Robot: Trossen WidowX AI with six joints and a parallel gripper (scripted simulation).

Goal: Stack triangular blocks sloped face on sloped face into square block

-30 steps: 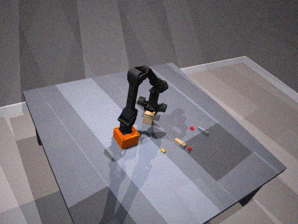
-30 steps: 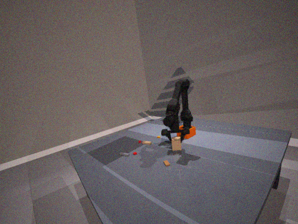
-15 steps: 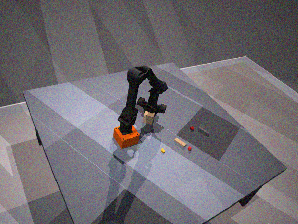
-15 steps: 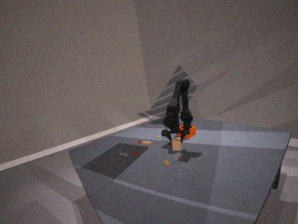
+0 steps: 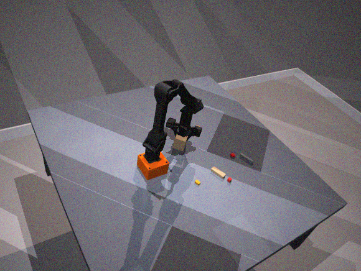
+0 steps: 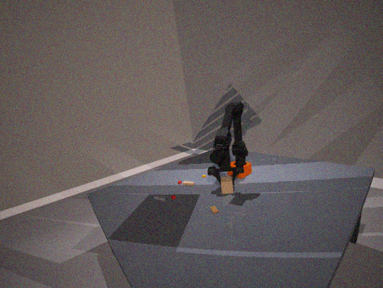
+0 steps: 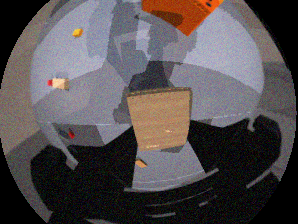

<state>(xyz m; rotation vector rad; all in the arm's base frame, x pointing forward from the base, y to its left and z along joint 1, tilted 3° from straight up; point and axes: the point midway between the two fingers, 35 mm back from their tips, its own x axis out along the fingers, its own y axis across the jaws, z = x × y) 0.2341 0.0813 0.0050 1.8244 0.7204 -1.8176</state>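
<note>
The tan triangular block lies 1 cm above my gripper tip. The rest, counted from my gripper tip: small tan piece (17 cm ahead, 7 cm to the left, 4 cm below); long tan block (7 cm ahead, 26 cm to the right, 4 cm below); small orange piece (7 cm behind, 27 cm to the right, 4 cm below).
</note>
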